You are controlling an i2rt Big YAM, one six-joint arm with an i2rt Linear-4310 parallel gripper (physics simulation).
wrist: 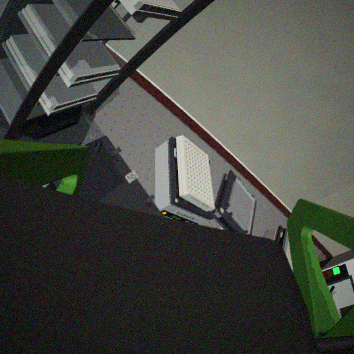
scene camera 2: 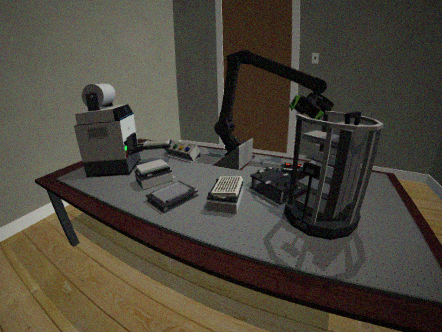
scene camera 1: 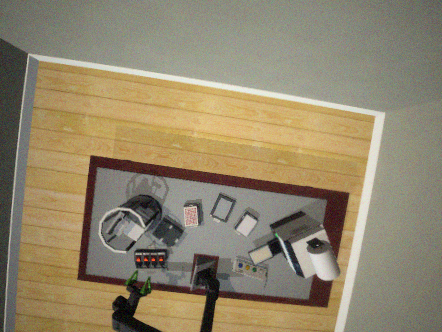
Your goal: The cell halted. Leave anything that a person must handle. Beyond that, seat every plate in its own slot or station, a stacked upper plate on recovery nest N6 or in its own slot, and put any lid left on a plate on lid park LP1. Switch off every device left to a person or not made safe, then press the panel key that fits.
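Places are measured from the arm's base along level axes (x back, y right, z up), in centimetres.
Where they show: gripper, fingertip midpoint: (wrist: 197,187) (scene camera 1: 143,273); arm's base at its link origin: (scene camera 2: 236,149) (scene camera 1: 202,275).
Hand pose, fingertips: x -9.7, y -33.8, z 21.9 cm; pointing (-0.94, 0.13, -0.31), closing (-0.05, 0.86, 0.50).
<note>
Each offset is from my fingertips to the top centre of the thing. "spot": to the spot under its first point.
My gripper (scene camera 1: 141,276) (scene camera 2: 306,110) (wrist: 197,187) is open and empty, raised beside the round storage tower @(dx -24.3, dy -13.1, dz +6.6 cm) (scene camera 1: 101,227) (scene camera 2: 345,180), near the row of red-lit switches @(spot: dx +4.5, dy -0.9, dz -23.0 cm) (scene camera 1: 151,259). Plates @(spot: dx -20.7, dy -6.3, dz -12.1 cm) (wrist: 95,65) lie on the tower's shelves in the wrist view. A dark nest @(dx -14.6, dy +6.0, dz -20.4 cm) (scene camera 1: 168,231) (wrist: 112,170) stands beside the tower; its label is unreadable. A plate with wells @(dx -29.5, dy +19.3, dz -20.2 cm) (scene camera 1: 191,215) (scene camera 2: 227,186) (wrist: 195,172) sits on a grey block device, which shows an orange light in the wrist view. A flat framed holder @(dx -36.9, dy +39.2, dz -24.7 cm) (scene camera 2: 172,195) (wrist: 240,205) and a block with a white top @(dx -29.7, dy +56.1, dz -19.8 cm) (scene camera 1: 246,224) (scene camera 2: 153,167) stand further along. The button panel @(dx +1.8, dy +64.8, dz -19.6 cm) (scene camera 1: 250,269) (scene camera 2: 183,149) has coloured buttons.
A tall machine @(dx -28.0, dy +89.9, dz +17.6 cm) (scene camera 1: 307,250) (scene camera 2: 107,145) with a white roll and a green light stands at the opposite end from the tower. Its tray @(dx -13.9, dy +67.8, dz -14.3 cm) (scene camera 1: 261,255) (scene camera 2: 154,144) extends towards the button panel. The arm's base stands between the switches and the panel.
</note>
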